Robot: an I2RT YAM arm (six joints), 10 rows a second.
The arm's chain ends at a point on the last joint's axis. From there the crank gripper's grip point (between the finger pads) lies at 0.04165 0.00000 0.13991 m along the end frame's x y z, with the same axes.
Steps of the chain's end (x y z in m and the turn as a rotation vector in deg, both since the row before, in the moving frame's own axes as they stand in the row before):
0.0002, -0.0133, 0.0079, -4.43, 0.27, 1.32
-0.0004, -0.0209, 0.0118, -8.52, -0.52, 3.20
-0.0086, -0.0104, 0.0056, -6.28, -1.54, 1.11
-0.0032, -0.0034, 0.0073, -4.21, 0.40, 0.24
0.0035, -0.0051, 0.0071, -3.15, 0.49, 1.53
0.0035, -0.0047, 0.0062, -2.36, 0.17, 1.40
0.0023, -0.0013, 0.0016, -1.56, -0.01, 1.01
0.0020, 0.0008, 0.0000, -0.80, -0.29, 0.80
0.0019, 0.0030, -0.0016, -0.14, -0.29, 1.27
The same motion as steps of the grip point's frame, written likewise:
0.0007, -0.0015, 0.0072, -4.43, 0.27, 1.32
-0.0023, 0.0021, 0.0105, -8.52, -0.52, 3.20
-0.0125, 0.0057, 0.0058, -6.28, -1.54, 1.11
-0.0022, 0.0070, 0.0066, -4.21, 0.40, 0.24
0.0046, 0.0037, 0.0065, -3.15, 0.49, 1.53
0.0038, 0.0021, 0.0059, -2.36, 0.17, 1.40
0.0022, 0.0032, 0.0015, -1.56, -0.01, 1.01
0.0013, 0.0033, 0.0002, -0.80, -0.29, 0.80
0.0012, 0.0043, -0.0014, -0.14, -0.29, 1.27

